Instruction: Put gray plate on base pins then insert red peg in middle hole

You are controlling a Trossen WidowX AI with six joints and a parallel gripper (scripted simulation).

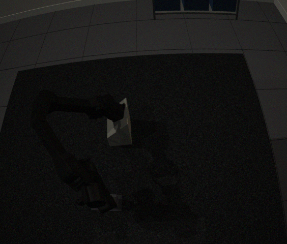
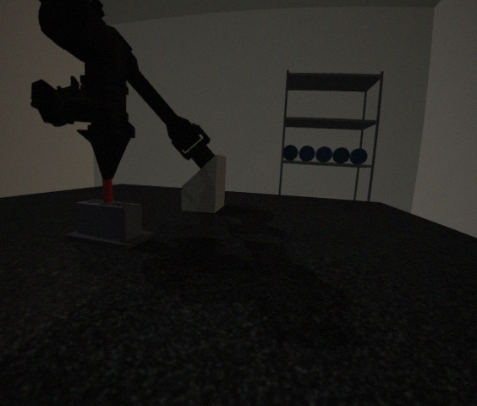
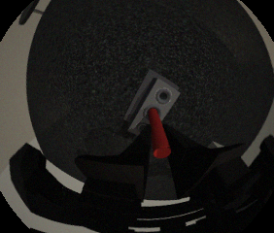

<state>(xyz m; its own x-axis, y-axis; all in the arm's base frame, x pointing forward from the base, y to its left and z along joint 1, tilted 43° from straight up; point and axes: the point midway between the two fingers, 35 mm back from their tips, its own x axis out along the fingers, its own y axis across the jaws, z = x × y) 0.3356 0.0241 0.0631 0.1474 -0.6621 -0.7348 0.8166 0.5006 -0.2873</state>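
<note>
My gripper tip is now right at the red peg. Round my gripper tip: gray plate 5 cm below.
</note>
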